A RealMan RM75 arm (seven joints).
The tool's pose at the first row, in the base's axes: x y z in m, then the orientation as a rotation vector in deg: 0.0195, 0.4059, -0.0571, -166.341, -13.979, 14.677
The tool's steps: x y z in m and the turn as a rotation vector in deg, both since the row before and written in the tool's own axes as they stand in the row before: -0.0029, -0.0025, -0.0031, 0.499, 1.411, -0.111; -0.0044, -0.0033, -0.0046, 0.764, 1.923, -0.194; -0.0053, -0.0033, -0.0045, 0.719, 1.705, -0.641; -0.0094, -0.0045, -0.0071, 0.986, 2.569, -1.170; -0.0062, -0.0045, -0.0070, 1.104, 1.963, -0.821; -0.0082, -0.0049, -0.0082, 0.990, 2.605, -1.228; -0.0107, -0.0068, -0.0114, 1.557, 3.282, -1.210; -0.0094, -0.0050, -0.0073, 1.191, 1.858, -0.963
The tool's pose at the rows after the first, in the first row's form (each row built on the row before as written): 0.0169, 0.4072, -0.0531, -165.897, -13.807, 12.631; 0.0129, 0.4086, -0.0473, -165.164, -13.618, 9.859; 0.0078, 0.4098, -0.0416, -164.358, -14.113, 7.339; -0.0014, 0.4106, -0.0330, -163.138, -15.147, 3.532; -0.0078, 0.4118, -0.0249, -161.813, -15.782, 0.712; -0.0165, 0.4124, -0.0158, -160.434, -16.838, -3.079; -0.0284, 0.4129, -0.0036, -158.321, -17.649, -7.655; -0.0391, 0.4130, 0.0037, -156.732, -18.471, -10.215
